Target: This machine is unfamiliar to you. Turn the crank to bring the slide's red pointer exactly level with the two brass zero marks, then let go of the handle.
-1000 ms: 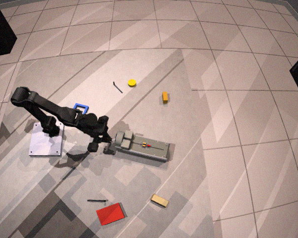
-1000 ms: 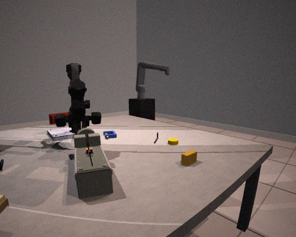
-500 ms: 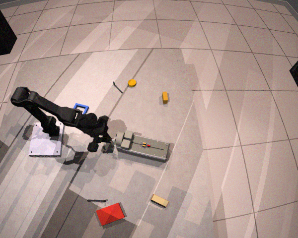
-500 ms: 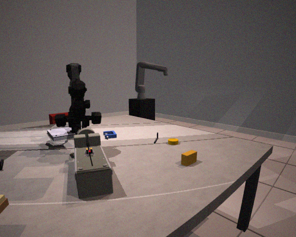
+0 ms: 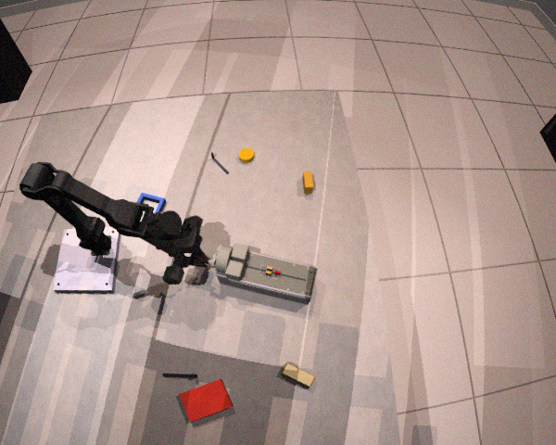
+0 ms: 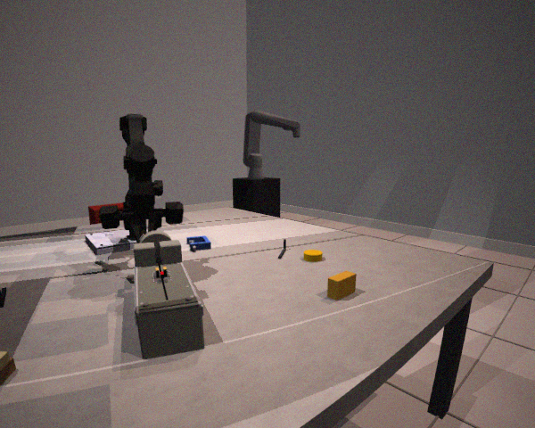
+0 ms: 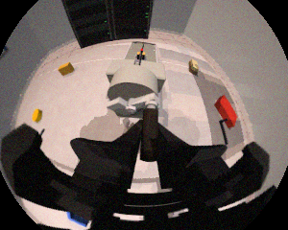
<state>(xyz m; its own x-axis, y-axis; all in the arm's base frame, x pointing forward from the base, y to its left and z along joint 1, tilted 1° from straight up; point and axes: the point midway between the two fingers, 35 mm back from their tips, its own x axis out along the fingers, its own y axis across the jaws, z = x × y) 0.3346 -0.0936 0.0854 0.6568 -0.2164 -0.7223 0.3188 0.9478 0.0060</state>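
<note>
The dark crank handle lies 2 cm behind my gripper tip, 1 cm to the left of it and 2 cm above it. Also, from my gripper tip: blue block: 20 cm behind, 24 cm to the left, 8 cm below; then red plate: 3 cm behind, 36 cm to the right, 7 cm below; then red pointer: 19 cm ahead, 4 cm to the right.
</note>
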